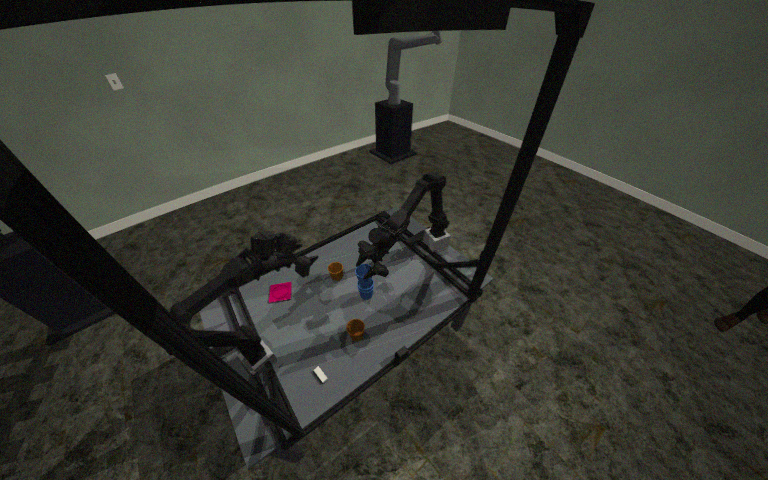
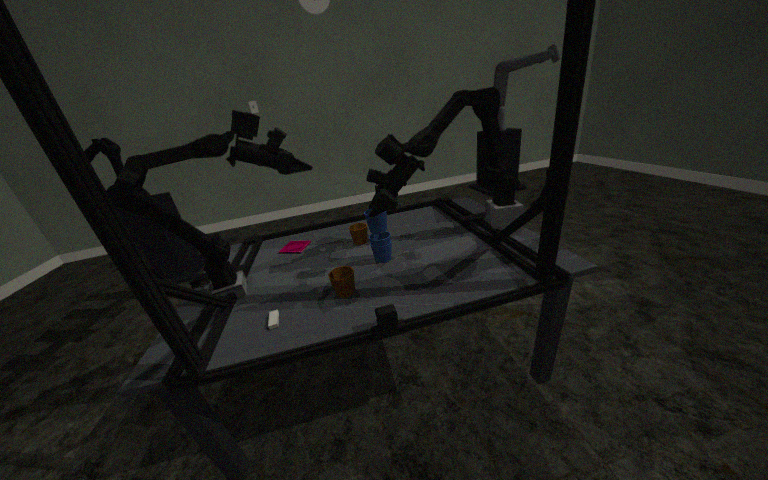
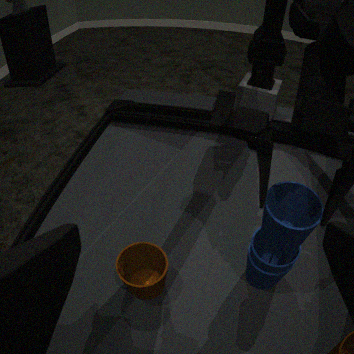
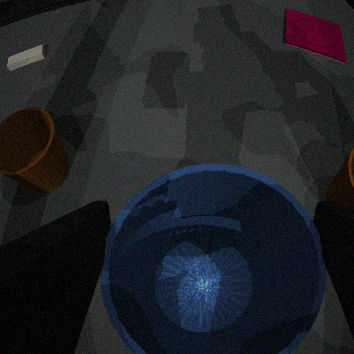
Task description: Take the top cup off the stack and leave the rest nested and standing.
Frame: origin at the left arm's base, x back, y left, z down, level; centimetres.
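Seen in the pictures: left gripper, fingertip midpoint: (image 1: 309, 250) (image 2: 309, 166) (image 3: 205, 237); right gripper, fingertip midpoint: (image 1: 360, 272) (image 2: 369, 212) (image 3: 291, 216) (image 4: 215, 214); left arm's base at its link origin: (image 1: 255, 354) (image 2: 225, 282); right arm's base at its link origin: (image 1: 437, 232) (image 2: 503, 202) (image 3: 260, 82).
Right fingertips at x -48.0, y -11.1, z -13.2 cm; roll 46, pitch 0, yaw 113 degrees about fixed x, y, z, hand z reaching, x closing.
Observation:
Offsets run from my right fingertips to a thing's top centre. "spot": to the spot under its first point. Level surfaces: height alone.
My right gripper (image 1: 369, 268) (image 2: 378, 210) is shut on the top blue cup @(dz -0.4, dx -1.8, dy -1.1 cm) (image 1: 363, 272) (image 2: 376, 221) (image 3: 293, 211) (image 4: 211, 263). It holds the cup raised and tilted, with the cup's base just at the rim of the remaining blue stack @(dz +8.4, dx -2.0, dy -1.1 cm) (image 1: 366, 289) (image 2: 380, 249) (image 3: 268, 267). That stack stands upright and nested on the grey table @(dz +17.4 cm) (image 1: 344, 390) (image 2: 454, 267). My left gripper (image 1: 303, 265) (image 2: 303, 167) is open and empty, held high above the table's far left side, well away from the cups.
Two orange cups stand upright: one @(dz +10.7, dx -0.6, dy +17.3 cm) (image 1: 335, 270) (image 2: 358, 233) (image 3: 142, 268) beside the stack, one @(dz +10.7, dx +15.2, dy -11.5 cm) (image 1: 355, 329) (image 2: 342, 281) (image 4: 28, 147) nearer the front edge. A pink square @(spot: dz +16.6, dx +23.5, dy +31.0 cm) (image 1: 280, 291) (image 2: 294, 246) (image 4: 313, 35) and a white block @(dz +16.2, dx +35.8, dy -12.1 cm) (image 1: 320, 374) (image 2: 273, 318) (image 4: 25, 57) lie flat.

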